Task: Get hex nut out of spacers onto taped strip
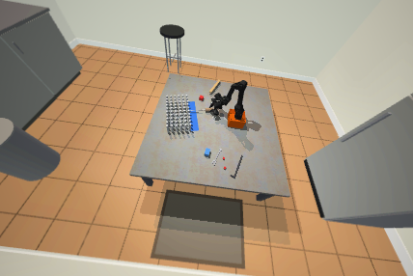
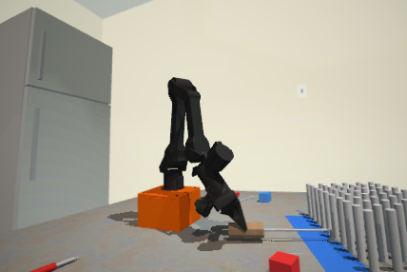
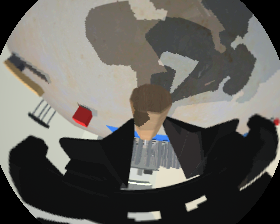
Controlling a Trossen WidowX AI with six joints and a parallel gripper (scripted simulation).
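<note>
The red-handled tool is 35 cm behind my gripper tip, 27 cm to the right of it and 2 cm below it. The rest, counted from my gripper tip: blue taped strip 17 cm ahead, 8 cm to the left, 3 cm below; red cube 17 cm to the right, 10 cm ahead, 1 cm below; wooden-handled tool 10 cm ahead, 2 cm to the left, 1 cm below.
</note>
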